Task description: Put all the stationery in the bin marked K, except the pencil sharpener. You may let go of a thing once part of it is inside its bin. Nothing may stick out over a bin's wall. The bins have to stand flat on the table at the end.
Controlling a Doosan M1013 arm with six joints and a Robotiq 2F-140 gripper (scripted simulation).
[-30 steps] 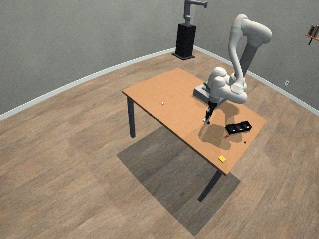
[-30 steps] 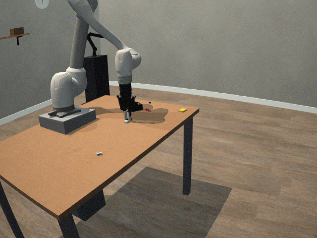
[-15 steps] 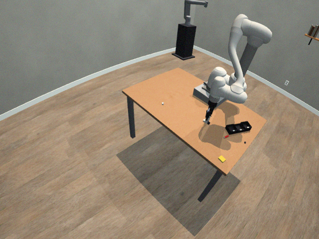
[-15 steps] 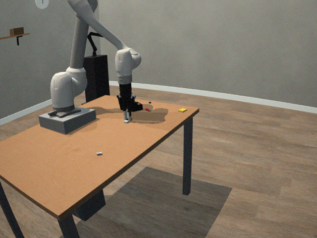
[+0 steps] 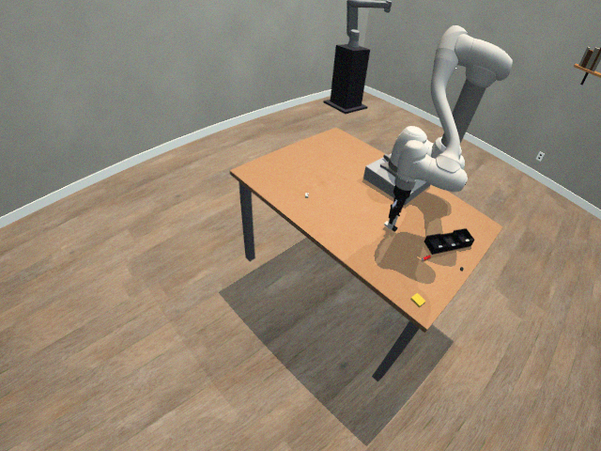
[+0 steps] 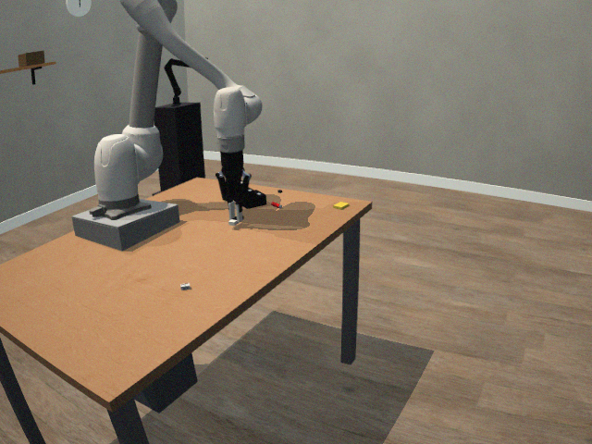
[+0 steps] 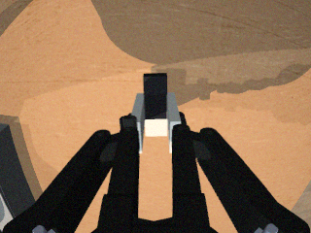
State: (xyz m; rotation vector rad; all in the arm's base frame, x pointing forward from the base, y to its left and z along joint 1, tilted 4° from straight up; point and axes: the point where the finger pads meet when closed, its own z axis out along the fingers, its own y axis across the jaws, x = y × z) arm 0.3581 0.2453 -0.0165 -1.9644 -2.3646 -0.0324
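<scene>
Right now the black three-compartment bin is 18 cm behind my hand, 25 cm to the left of it and 3 cm below it. Round my hand: black-and-white eraser (1 cm to the right, 3 cm below); small red cylinder (23 cm to the left, 5 cm below); small black round thing (10 cm behind, 38 cm to the left, 5 cm below).
</scene>
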